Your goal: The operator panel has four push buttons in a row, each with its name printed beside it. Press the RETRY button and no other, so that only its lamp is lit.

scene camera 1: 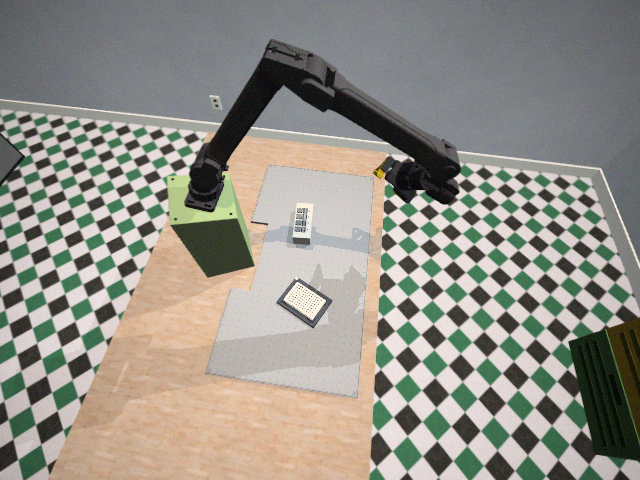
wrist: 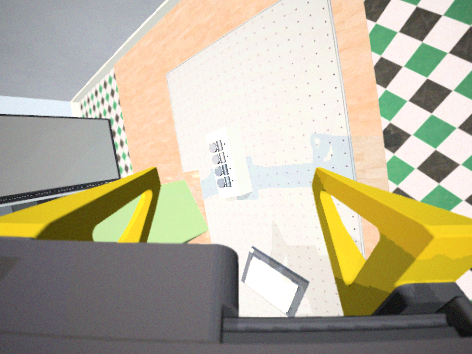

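Observation:
The operator panel is a small white box on the grey perforated mat. Four round grey buttons stand in a row along it, with dark marks beside them. The names are too small to read in either view, so I cannot tell which button is RETRY. No lit lamp can be made out. My gripper is open wide, with its yellow fingers far apart and nothing between them. It hangs high above and well away from the panel, past the mat's far right corner in the scene view.
A dark-framed tray with a pale perforated face lies on the grey mat. The green pedestal carries the arm's base. A green and brown crate stands on the floor at the right.

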